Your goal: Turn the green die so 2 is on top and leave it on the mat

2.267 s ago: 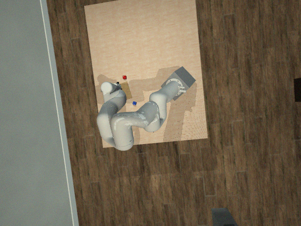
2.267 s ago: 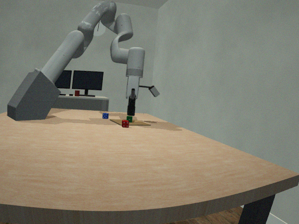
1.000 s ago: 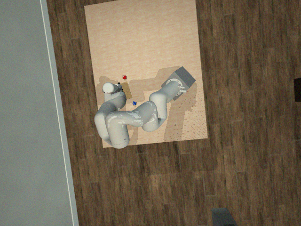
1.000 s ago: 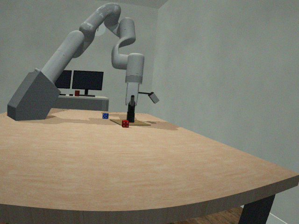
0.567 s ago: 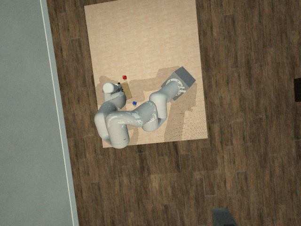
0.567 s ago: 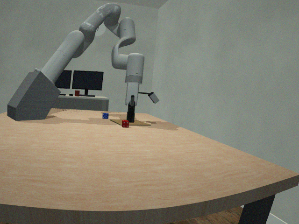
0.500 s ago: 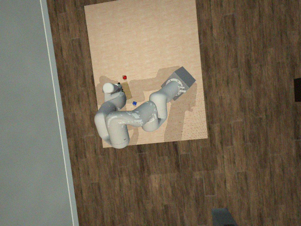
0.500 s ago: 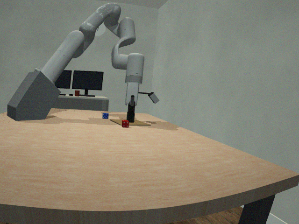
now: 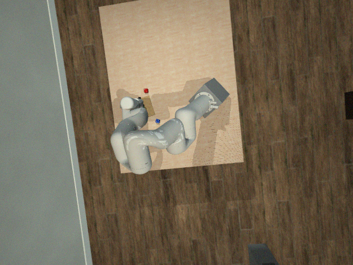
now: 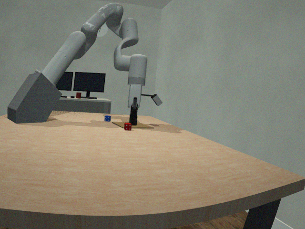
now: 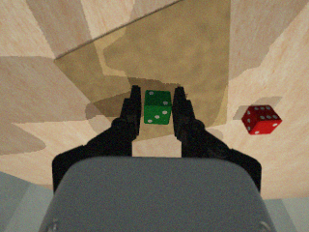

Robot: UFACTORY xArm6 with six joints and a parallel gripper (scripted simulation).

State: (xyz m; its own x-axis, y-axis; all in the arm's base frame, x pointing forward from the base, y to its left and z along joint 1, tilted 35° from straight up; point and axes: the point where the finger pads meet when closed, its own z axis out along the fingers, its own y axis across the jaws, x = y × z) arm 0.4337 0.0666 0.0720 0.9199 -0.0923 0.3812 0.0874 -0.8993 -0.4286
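The green die is 1 cm below my hand. Round my hand: tan mat (2 cm below); blue die (13 cm behind, 7 cm to the left, 1 cm below); red die (1 cm behind, 12 cm to the right, 1 cm below).
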